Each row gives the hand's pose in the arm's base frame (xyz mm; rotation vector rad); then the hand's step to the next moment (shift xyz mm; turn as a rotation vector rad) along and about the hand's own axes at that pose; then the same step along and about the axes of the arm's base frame.
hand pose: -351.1 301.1 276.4 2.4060 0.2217 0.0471
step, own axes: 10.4 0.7 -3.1 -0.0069 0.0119 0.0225
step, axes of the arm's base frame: 10.0 3.3 2.5 -0.0029 -0.0247 -0.0087
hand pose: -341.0 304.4 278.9 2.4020 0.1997 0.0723
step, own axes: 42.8 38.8 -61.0 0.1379 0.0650 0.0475
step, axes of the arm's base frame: 40.5 18.8 71.2 0.1492 -0.0564 0.0077
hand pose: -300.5 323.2 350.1 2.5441 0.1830 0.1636
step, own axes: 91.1 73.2 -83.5 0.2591 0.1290 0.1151
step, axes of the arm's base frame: 83.5 0.1 116.9 0.2850 -0.1256 -0.0030
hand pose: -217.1 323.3 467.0 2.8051 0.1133 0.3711
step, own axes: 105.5 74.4 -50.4 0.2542 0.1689 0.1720
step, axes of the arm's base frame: 91.0 -43.5 95.0 0.2969 -0.1807 -0.0440
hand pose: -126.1 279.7 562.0 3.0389 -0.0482 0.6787
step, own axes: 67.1 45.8 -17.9 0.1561 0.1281 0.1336
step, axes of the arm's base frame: 51.4 -46.8 45.7 0.1933 -0.1363 -0.0518
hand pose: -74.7 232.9 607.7 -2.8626 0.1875 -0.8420
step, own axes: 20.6 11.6 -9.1 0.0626 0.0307 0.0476
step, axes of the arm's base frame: 11.3 -15.7 16.3 0.0759 -0.0350 -0.0121
